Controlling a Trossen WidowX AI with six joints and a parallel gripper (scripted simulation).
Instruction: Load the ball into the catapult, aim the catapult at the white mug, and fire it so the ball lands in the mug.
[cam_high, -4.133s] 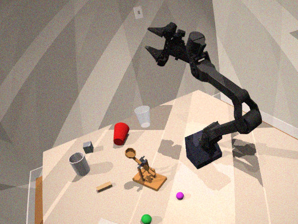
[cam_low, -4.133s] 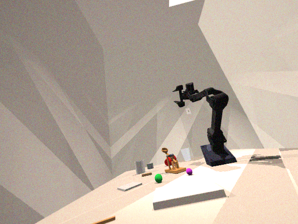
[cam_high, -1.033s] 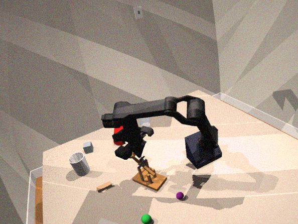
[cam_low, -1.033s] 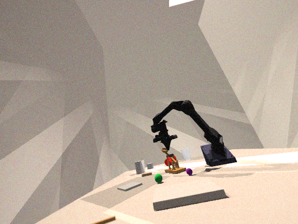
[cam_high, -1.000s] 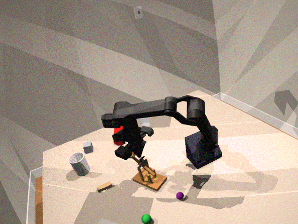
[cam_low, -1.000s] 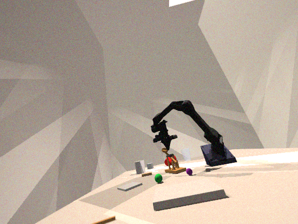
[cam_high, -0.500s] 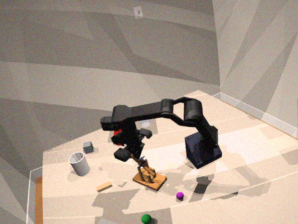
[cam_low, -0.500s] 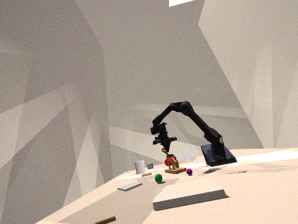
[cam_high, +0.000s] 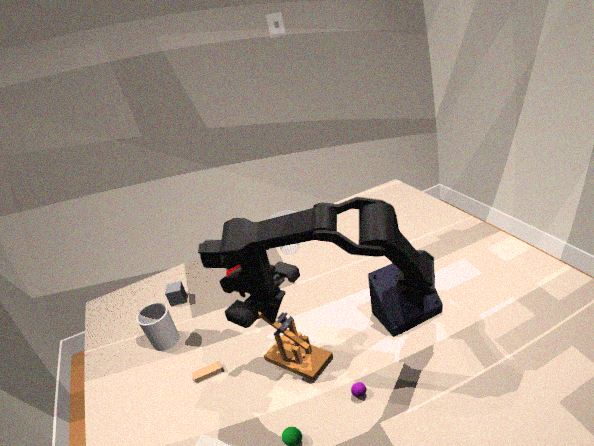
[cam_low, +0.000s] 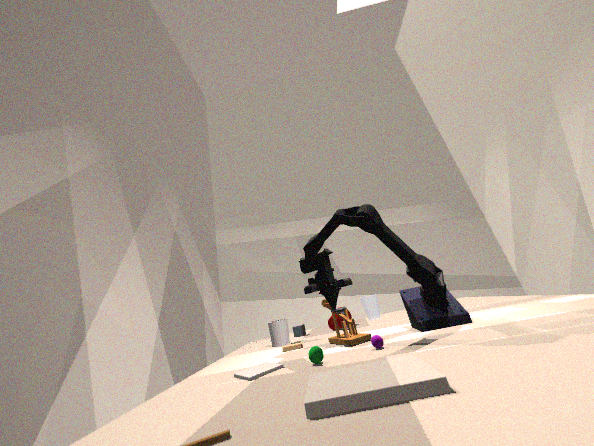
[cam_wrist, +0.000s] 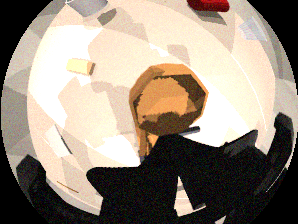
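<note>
Now: gripper tip 40 mm above the wooden catapult and 10 mm past it. Also, from my gripper tip: purple ball 200 mm to the left, 110 mm behind, 90 mm below; wooden block 180 mm ahead, 100 mm below, 20 mm to the right; green ball 240 mm to the left, 90 mm below, 60 mm ahead.
</note>
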